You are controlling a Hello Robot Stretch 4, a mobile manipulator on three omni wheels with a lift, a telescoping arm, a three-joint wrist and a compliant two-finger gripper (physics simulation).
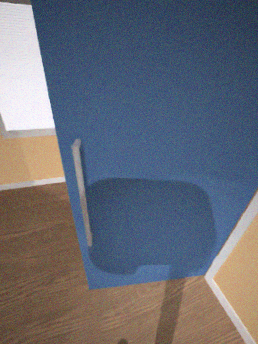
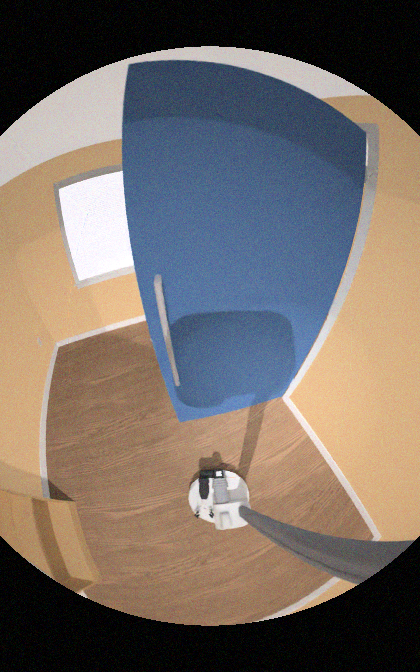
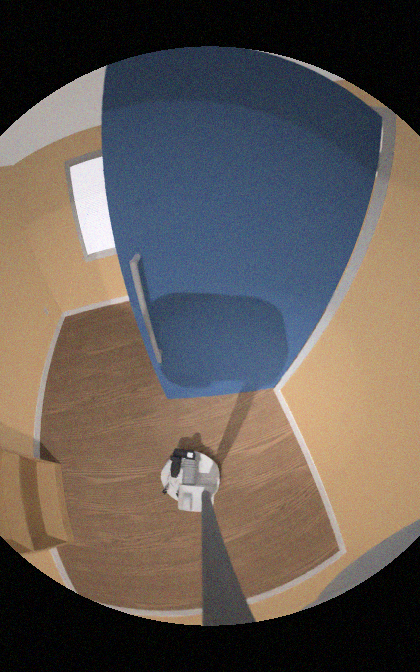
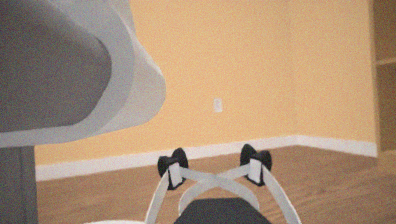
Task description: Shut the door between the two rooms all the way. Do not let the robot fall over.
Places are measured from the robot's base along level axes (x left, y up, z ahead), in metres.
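Pixels of known places: gripper, fingertip midpoint: point(image 2: 204, 518) point(image 3: 170, 495) point(image 4: 213, 159).
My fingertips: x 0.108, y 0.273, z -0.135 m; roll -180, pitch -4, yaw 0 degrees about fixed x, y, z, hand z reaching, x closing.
Observation:
For each thing: its top centre in the pictures, then the offset to it from my fingertips. "spot": a spot on its surface instead.
- grey vertical bar handle, surface spot: point(image 2: 166, 330) point(image 3: 143, 307) point(image 1: 82, 191) spot: dx +0.071, dy +0.814, dz +0.742 m
- brown wooden shelf unit, surface spot: point(image 2: 82, 540) spot: dx +1.011, dy -0.259, dz -0.434 m
The blue door point(image 1: 150, 110) point(image 2: 240, 210) point(image 3: 235, 200) stands open, in front of the robot. Its right edge meets the pale frame strip point(image 1: 241, 228) point(image 2: 373, 150) point(image 3: 387, 150), and its left edge stands out over the floor. A grey vertical bar handle point(image 1: 83, 195) point(image 2: 166, 330) point(image 3: 146, 310) is near the left edge. A dark shadow falls on the door's lower part. My gripper point(image 4: 213, 159) point(image 2: 204, 514) is open and empty, low over the round base and apart from the door. The doorway is hidden behind the door.
A yellow wall point(image 2: 390, 325) point(image 3: 370, 400) with white skirting runs along the right. A brown wooden shelf unit point(image 2: 82, 540) point(image 3: 55, 500) stands at the lower left. A window point(image 1: 25, 70) point(image 2: 95, 230) point(image 3: 91, 210) shows left of the door. The robot's white round base point(image 2: 240, 487) point(image 3: 210, 472) stands upright on the wood floor.

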